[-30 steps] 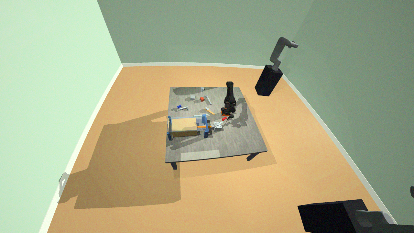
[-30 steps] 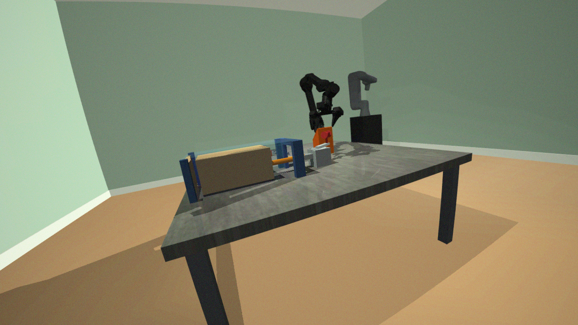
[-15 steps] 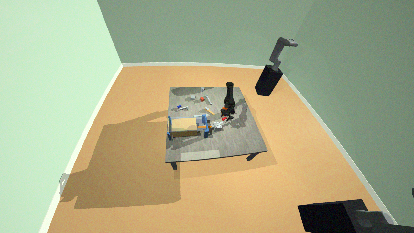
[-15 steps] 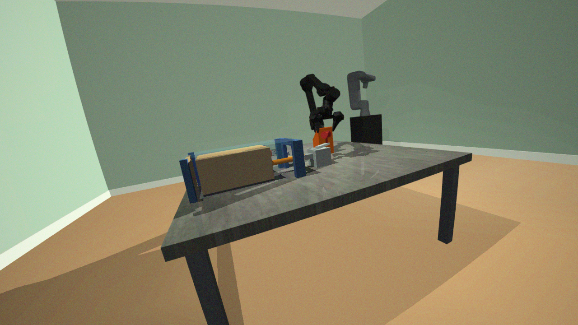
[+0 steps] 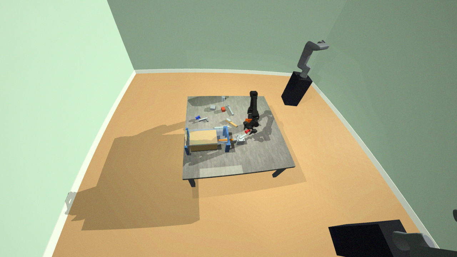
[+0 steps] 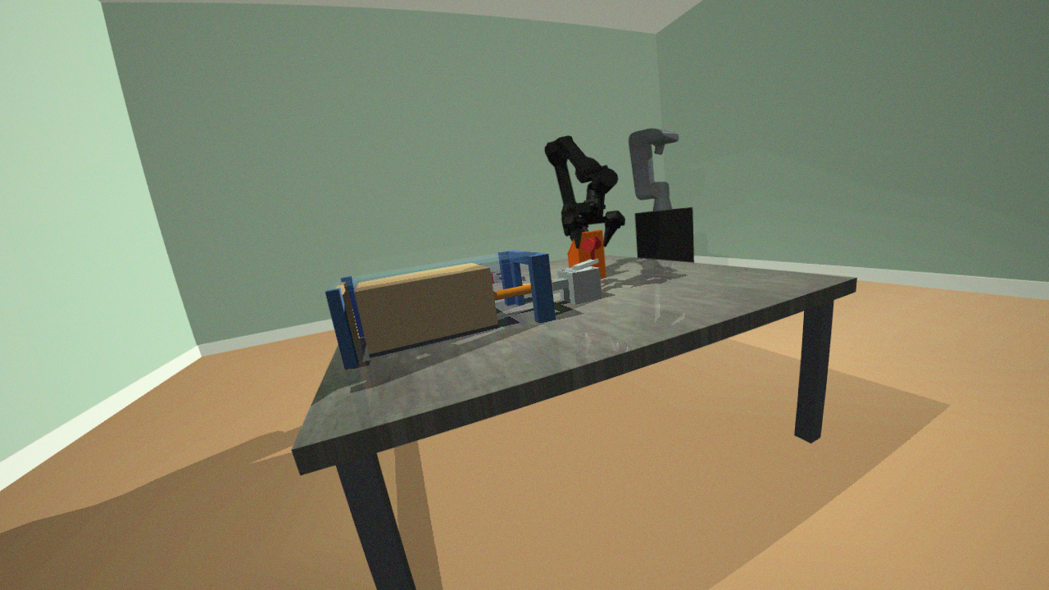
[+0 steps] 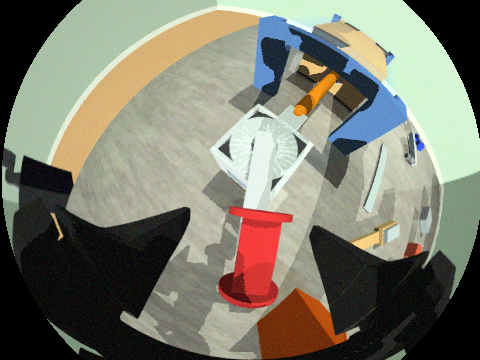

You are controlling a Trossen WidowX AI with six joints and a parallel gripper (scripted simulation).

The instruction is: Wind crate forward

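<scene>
The red knob lies 1 cm behind my gripper tip, 1 cm to the right of it and 1 cm below it. The rest, counted from my gripper tip: tan-handled tool (16 cm ahead, 25 cm to the right, 12 cm below); then grey winch (5 cm ahead, 4 cm to the left, 11 cm below); then grey bar (29 cm ahead, 17 cm to the right, 14 cm below).
</scene>
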